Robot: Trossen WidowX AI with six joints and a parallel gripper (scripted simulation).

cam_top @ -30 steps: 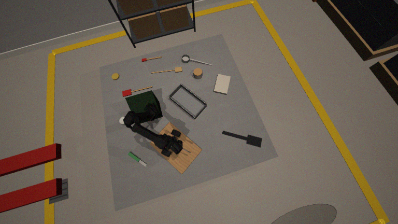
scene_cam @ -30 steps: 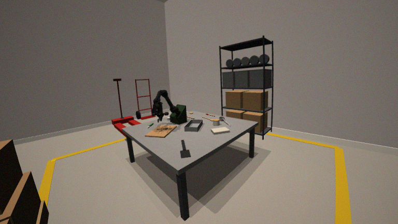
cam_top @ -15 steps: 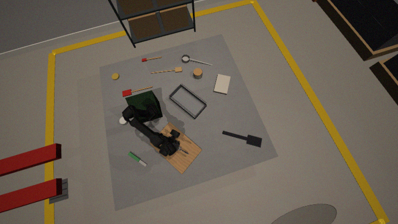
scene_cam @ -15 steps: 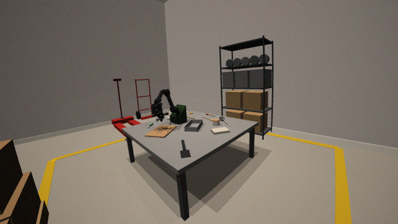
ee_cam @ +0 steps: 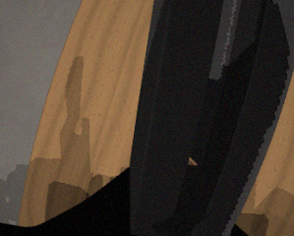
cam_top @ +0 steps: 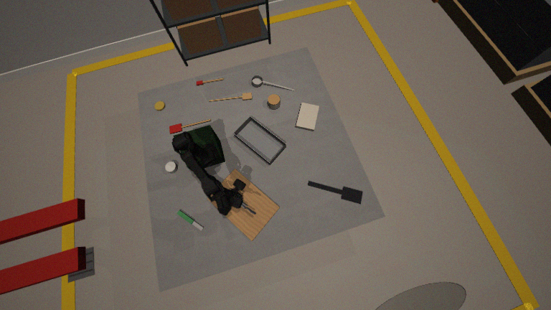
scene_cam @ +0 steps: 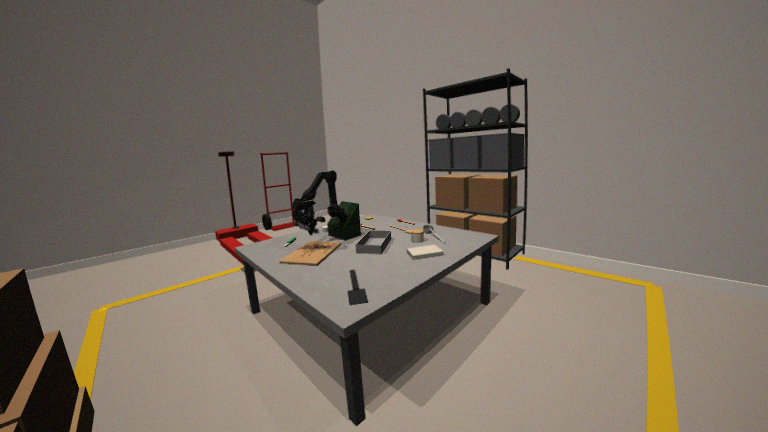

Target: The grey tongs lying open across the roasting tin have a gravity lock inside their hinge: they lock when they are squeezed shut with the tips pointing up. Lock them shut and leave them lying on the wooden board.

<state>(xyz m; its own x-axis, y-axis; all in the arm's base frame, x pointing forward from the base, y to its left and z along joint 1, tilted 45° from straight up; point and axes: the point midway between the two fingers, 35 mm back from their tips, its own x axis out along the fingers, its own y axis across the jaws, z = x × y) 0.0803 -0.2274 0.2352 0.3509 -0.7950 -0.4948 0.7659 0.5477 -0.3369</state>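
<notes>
Now: the wooden board 11 cm below my gripper tip. The rest, counted from my gripper tip: roasting tin 34 cm to the left, 20 cm ahead, 9 cm below; then white disc 37 cm behind, 35 cm to the left, 10 cm below; then black spatula 55 cm ahead, 11 cm to the right, 11 cm below.
</notes>
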